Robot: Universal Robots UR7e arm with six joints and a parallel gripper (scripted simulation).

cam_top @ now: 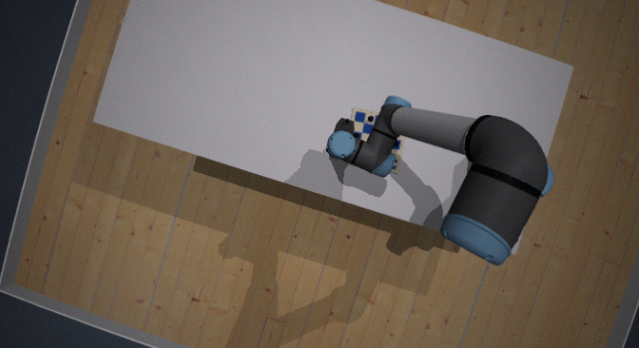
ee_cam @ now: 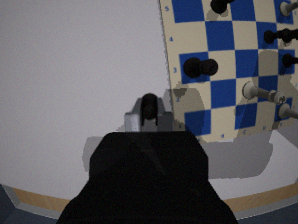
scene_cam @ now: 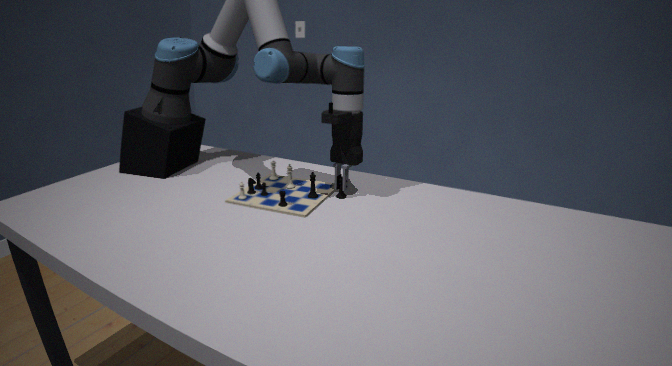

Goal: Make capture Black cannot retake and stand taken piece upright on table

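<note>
The black chess piece lies 10 mm below my hand. Round my hand: white piece: 220 mm behind, 40 mm to the right, 10 mm below; then blue-and-cream chessboard: 120 mm behind, 80 mm to the right, 40 mm below; then tall black piece: 60 mm to the right, 40 mm behind.
</note>
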